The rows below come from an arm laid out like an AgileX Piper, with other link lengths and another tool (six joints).
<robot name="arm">
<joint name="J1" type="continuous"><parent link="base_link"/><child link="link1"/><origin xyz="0 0 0.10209"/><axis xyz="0 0 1"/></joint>
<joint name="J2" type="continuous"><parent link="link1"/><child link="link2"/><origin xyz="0 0 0" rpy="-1.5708 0 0"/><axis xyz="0 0 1"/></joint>
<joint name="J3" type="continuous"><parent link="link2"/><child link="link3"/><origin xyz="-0.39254 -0.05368 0"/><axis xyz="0 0 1"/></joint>
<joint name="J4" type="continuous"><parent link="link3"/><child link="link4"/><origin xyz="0.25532 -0.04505 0" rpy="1.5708 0 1.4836"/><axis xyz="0 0 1"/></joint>
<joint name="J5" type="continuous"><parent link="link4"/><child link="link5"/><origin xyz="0 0 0" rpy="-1.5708 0 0"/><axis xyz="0 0 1"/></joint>
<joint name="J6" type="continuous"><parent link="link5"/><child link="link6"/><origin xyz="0 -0.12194 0" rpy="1.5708 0 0"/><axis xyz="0 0 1"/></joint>
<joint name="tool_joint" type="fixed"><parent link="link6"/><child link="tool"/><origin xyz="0.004 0.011 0.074" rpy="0 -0.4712 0.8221"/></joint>
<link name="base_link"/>
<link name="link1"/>
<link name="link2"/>
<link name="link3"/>
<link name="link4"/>
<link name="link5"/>
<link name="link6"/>
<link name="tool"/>
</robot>
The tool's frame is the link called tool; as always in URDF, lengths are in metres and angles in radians. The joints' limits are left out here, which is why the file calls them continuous.
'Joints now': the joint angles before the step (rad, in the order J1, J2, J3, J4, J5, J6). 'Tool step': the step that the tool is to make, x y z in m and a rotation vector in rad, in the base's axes. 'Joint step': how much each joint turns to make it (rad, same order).
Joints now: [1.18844, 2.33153, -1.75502, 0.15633, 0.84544, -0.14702]
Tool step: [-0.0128, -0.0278, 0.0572, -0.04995, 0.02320, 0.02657]
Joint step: [-0.00002, -0.10953, -0.00023, -0.00852, 0.16669, -0.00014]
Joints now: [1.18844, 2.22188, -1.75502, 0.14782, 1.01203, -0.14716]
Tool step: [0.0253, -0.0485, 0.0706, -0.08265, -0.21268, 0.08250]
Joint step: [0.00000, -0.14399, -0.00011, -0.24004, 0.14059, -0.00636]
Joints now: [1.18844, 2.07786, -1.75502, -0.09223, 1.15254, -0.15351]
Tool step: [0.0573, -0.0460, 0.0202, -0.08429, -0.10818, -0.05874]
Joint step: [-0.08978, -0.03773, -0.00039, -0.13192, 0.06878, -0.01349]
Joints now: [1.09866, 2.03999, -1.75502, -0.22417, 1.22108, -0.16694]
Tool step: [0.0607, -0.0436, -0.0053, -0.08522, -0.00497, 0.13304]
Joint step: [-0.14069, 0.01086, 0.00028, -0.00600, -0.00017, -0.28206]
